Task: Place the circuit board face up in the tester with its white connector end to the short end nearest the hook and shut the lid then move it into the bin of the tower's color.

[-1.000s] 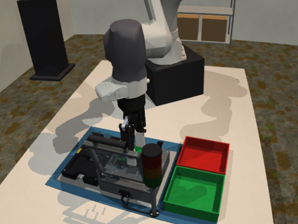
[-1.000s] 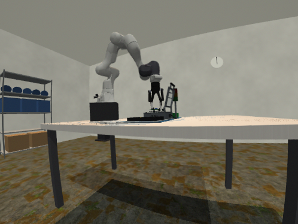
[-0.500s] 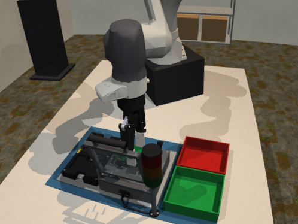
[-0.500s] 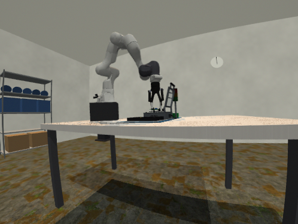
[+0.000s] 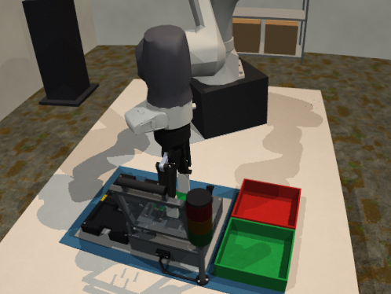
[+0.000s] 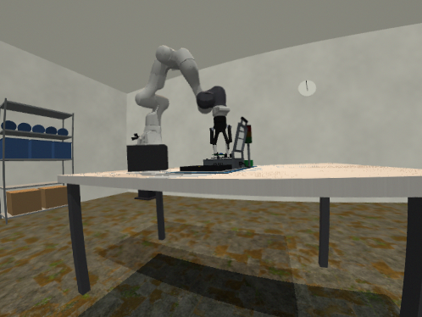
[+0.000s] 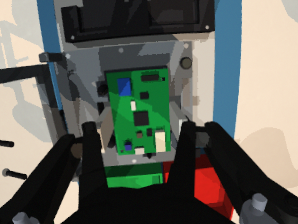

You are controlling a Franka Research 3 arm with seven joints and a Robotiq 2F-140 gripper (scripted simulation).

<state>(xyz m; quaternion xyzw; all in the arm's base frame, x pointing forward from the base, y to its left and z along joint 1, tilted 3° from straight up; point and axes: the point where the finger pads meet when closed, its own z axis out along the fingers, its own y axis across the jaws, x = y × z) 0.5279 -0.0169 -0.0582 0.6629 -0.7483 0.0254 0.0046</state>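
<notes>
My hand is 20 mm above the green circuit board. Round my hand: green bin (70 mm ahead, 190 mm to the left, 90 mm below); tester plate (10 mm ahead, 10 mm to the left, 40 mm below); clear lid (120 mm ahead, 10 mm to the right, 80 mm above).
</notes>
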